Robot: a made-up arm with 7 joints.
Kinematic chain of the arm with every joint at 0, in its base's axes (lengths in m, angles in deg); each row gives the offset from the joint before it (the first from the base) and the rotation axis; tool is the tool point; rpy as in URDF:
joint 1: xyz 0 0 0.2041 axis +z
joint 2: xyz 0 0 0 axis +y
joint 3: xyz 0 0 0.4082 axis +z
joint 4: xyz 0.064 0 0 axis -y
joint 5: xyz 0.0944 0 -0.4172 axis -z
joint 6: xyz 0 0 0 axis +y
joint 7: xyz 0.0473 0 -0.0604 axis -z
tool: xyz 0 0 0 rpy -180 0 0
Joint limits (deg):
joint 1: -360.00..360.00
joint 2: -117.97..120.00
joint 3: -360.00..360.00
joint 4: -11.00..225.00
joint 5: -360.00..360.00
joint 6: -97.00..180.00
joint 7: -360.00..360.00
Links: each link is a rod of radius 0.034 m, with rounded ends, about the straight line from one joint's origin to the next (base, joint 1, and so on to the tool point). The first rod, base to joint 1, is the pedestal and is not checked.
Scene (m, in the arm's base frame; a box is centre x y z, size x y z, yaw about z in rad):
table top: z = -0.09
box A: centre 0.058 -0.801 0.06 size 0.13 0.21 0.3 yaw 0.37
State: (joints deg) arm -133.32 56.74 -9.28 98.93 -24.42 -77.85 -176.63
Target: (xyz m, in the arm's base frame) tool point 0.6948 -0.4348 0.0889
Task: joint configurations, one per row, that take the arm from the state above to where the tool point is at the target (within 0.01 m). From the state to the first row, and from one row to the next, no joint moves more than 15 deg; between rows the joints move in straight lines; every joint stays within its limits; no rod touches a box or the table.
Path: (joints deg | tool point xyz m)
1: -123.68 57.07 -10.98 111.12 -28.15 -65.21 -179.01 | -0.4721 -0.6406 0.2676
2: -114.03 57.40 -12.68 123.31 -31.89 -52.57 -181.40 | -0.3645 -0.7398 0.3450
3: -104.39 57.73 -14.39 135.51 -35.62 -39.93 -183.78 | -0.2288 -0.8055 0.4257
4: -94.75 58.06 -16.09 147.70 -39.36 -27.29 -186.16 | -0.0760 -0.8297 0.5068
5: -85.10 58.39 -17.79 159.89 -43.09 -14.65 -188.54 | 0.0806 -0.8083 0.5851
6: -75.46 58.72 -19.49 172.08 -46.82 -2.01 -190.93 | 0.2264 -0.7412 0.6576
7: -67.57 62.80 -9.00 158.42 -41.63 -14.58 -187.35 | 0.3433 -0.7697 0.5140
8: -59.67 66.88 1.50 144.77 -36.43 -27.15 -183.78 | 0.4801 -0.7283 0.3594
9: -51.78 70.96 11.99 131.11 -31.23 -39.71 -180.20 | 0.6068 -0.6129 0.2121
10: -43.88 75.04 22.48 117.45 -26.04 -52.28 -176.63 | 0.6948 -0.4348 0.0889

